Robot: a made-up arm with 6 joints.
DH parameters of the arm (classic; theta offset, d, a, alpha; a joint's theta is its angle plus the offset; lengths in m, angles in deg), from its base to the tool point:
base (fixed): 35.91 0 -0.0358 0
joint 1: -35.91 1.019 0.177 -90
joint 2: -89.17 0 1.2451 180
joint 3: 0.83 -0.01 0.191 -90
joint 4: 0 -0.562 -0.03 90
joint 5: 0 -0.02 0.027 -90
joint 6: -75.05 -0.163 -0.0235 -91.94
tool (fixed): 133.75 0.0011 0 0
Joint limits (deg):
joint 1: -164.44..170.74
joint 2: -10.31..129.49
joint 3: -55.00..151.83
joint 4: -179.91..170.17
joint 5: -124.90..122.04
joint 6: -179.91..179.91
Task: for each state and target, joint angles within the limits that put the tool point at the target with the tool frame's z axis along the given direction. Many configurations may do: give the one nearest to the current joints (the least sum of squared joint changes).
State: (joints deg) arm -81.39 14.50 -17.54 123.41 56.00 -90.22
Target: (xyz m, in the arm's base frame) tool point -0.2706 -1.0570 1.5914 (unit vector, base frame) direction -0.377 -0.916 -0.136
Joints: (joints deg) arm -110.64 25.83 -48.03 101.54 58.19 -132.14
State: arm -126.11 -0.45 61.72 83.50 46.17 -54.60
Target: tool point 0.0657 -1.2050 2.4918 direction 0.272 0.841 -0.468
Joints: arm -91.67 24.92 50.87 105.25 77.36 -15.94
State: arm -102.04 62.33 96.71 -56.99 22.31 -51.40
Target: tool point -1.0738 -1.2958 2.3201 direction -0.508 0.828 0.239
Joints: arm -129.97 56.43 93.80 -43.86 8.38 -38.72
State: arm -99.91 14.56 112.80 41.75 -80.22 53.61
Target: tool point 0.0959 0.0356 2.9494 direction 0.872 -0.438 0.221
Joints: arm -140.41 -7.13 89.84 3.70 -28.54 45.28
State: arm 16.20 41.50 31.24 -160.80 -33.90 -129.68
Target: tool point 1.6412 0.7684 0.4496 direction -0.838 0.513 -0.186
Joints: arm 24.44 85.79 10.55 -144.73 -26.56 -103.76
